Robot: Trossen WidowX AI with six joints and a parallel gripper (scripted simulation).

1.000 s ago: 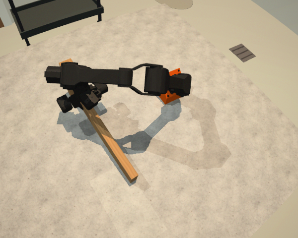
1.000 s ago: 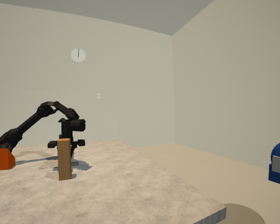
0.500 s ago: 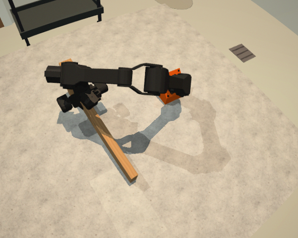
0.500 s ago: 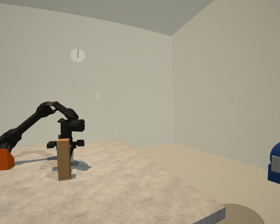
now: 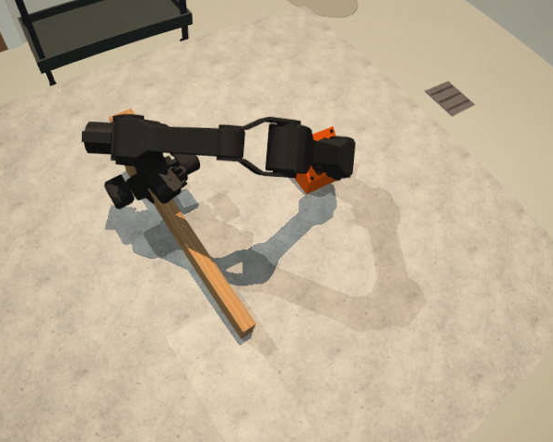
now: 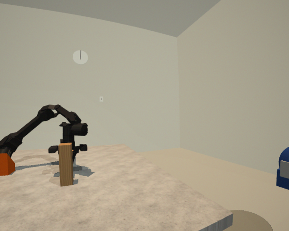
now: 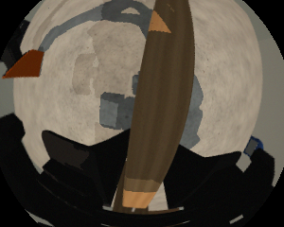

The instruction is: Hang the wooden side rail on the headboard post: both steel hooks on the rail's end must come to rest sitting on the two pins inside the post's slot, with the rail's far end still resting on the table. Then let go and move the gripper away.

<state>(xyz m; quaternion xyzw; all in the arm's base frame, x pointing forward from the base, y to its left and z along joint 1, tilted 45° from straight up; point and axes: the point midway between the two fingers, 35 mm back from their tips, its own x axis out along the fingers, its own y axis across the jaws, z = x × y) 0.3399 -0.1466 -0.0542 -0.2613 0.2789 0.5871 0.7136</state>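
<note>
Now: the wooden headboard post 1 cm behind my gripper tip, 12 cm to the right of it and 4 cm above it.
</note>
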